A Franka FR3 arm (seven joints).
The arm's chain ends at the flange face. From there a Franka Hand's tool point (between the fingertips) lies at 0.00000 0.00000 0.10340 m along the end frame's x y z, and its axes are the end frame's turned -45 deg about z.
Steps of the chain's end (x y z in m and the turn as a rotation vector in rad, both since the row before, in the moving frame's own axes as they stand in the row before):
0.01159 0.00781 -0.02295 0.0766 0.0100 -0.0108
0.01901 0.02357 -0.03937 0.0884 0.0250 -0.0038
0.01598 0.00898 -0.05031 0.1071 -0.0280 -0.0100
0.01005 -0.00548 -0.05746 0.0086 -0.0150 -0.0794
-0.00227 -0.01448 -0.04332 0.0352 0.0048 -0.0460
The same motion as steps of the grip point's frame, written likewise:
0.00897 0.00882 -0.02326 0.0471 0.0612 -0.0108
0.00505 0.02546 -0.03981 0.0448 0.0802 -0.0038
0.01067 0.00776 -0.05094 0.0955 0.0559 -0.0100
0.01045 0.00153 -0.05748 0.0167 -0.0045 -0.0794
0.01151 -0.01413 -0.04339 0.0215 0.0283 -0.0460

